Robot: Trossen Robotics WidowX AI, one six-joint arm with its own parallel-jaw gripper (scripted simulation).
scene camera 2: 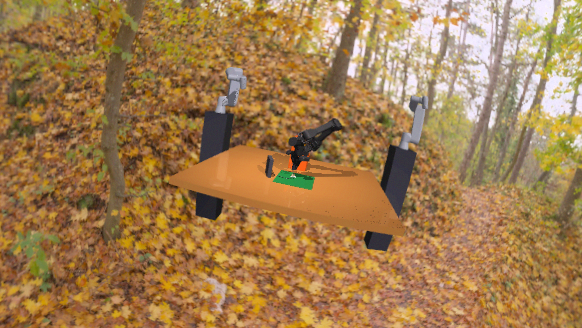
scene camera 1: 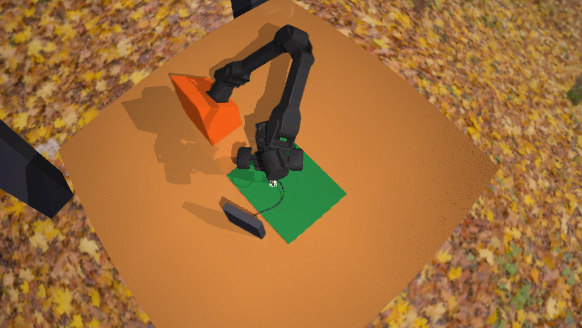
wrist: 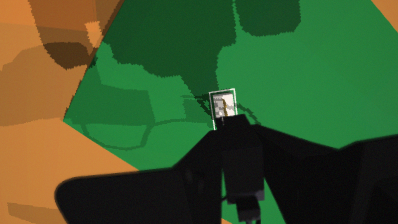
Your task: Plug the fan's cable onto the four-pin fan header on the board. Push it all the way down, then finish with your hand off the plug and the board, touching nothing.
Scene:
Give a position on a dark flat fan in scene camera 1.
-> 237,217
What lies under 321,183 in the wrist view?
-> My gripper.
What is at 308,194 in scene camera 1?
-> A green board.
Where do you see a green board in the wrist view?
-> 145,98

